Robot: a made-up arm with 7 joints.
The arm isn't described. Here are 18 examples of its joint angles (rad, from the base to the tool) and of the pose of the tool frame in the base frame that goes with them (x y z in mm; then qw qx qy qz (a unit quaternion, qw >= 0)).
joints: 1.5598 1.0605 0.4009 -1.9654 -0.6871 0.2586 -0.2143
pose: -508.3 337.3 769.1 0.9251 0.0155 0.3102 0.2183
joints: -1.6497 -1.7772 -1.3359 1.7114 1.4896 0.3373 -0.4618
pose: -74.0 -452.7 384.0 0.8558 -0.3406 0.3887 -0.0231
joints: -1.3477 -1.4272 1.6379 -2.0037 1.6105 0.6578 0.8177
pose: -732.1 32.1 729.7 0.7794 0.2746 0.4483 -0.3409
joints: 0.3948 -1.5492 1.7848 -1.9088 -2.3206 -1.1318 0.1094
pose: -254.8 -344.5 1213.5 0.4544 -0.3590 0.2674 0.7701
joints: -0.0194 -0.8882 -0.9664 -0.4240 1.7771 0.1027 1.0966
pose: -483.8 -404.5 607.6 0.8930 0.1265 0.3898 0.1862
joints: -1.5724 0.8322 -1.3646 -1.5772 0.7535 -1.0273 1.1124
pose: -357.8 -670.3 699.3 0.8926 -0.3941 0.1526 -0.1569
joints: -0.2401 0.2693 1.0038 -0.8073 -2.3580 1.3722 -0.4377
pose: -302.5 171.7 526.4 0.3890 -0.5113 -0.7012 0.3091
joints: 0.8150 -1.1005 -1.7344 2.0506 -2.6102 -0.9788 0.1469
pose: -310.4 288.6 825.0 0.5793 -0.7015 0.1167 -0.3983
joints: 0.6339 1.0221 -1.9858 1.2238 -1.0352 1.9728 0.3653
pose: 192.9 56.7 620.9 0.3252 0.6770 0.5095 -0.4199
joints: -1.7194 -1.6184 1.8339 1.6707 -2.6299 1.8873 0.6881
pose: -49.1 -222.8 1530.5 0.1578 0.9217 -0.3217 0.1486
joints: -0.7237 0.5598 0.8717 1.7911 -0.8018 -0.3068 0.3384
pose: -361.9 -337.8 1178.2 0.7148 0.1318 -0.6341 -0.2640
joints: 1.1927 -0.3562 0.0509 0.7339 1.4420 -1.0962 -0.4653
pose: -125.4 27.6 636.6 0.5772 0.7455 0.2061 0.2621
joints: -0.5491 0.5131 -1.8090 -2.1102 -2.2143 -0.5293 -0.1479
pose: -626.5 -143.1 467.5 0.6596 0.2720 -0.6838 -0.1531
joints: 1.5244 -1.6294 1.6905 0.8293 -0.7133 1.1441 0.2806
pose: -406.0 1.8 352.6 0.6244 -0.0719 0.7248 -0.2821
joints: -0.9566 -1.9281 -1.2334 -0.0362 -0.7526 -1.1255 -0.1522
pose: -339.1 -225.9 913.4 0.6087 0.6723 -0.4132 -0.0822
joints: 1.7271 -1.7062 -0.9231 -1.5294 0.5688 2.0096 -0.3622
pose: -371.5 -387.4 538.5 0.7284 0.2003 0.4032 0.5165
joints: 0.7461 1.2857 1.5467 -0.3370 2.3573 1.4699 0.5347
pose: -66.1 32.7 1061.3 0.0576 -0.9958 0.0610 0.0379
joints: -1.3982 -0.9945 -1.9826 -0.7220 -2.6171 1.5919 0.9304
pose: -429.0 -141.0 1331.6 0.3008 -0.6450 -0.6638 -0.2299
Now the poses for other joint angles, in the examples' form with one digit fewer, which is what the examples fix.
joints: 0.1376 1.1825 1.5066 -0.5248 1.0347 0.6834 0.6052
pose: -197 103 853 0.415 0.646 -0.585 0.261
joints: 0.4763 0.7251 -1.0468 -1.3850 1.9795 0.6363 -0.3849
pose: -691 -153 428 0.473 0.222 0.232 -0.820
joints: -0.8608 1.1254 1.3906 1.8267 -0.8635 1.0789 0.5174
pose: -310 -727 1073 0.331 0.364 -0.633 -0.598
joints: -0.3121 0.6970 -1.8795 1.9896 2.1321 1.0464 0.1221
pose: 38 353 621 0.677 0.150 -0.307 0.652
